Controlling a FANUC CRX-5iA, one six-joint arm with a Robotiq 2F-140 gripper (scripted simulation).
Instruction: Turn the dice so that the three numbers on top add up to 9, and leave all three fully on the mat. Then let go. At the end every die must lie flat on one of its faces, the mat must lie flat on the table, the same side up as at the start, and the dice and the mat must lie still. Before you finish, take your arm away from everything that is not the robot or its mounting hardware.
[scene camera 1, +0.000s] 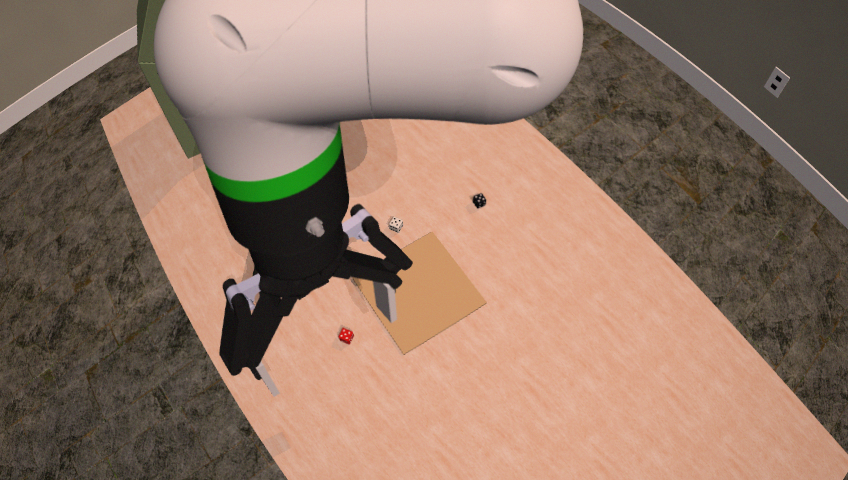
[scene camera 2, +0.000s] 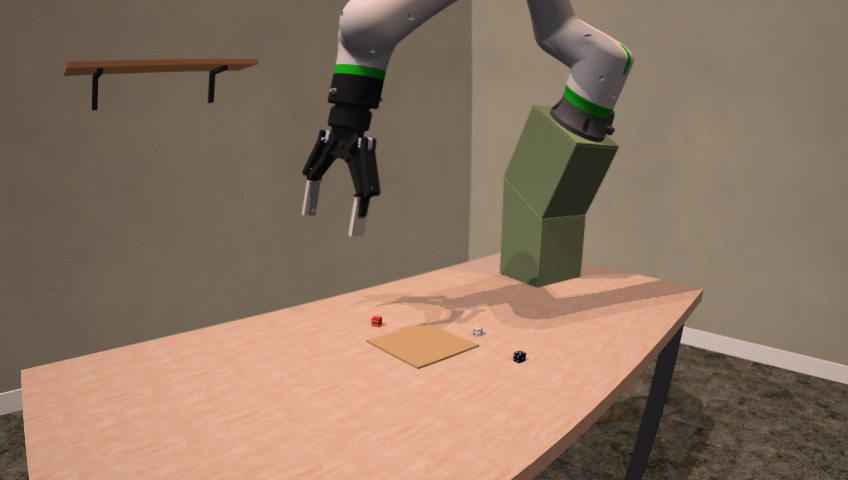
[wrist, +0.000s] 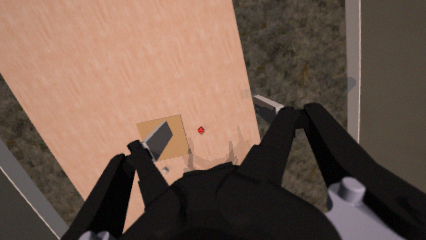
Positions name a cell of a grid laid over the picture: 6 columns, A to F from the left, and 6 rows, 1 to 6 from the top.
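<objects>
I can see my own gripper in scene camera 1 (C5), and it shows in scene camera 2 (C3) and in the wrist view (C3) too. There is also a tan square mat, which I find in the wrist view (C4), in scene camera 1 (D4) and in scene camera 2 (C5).
</objects>
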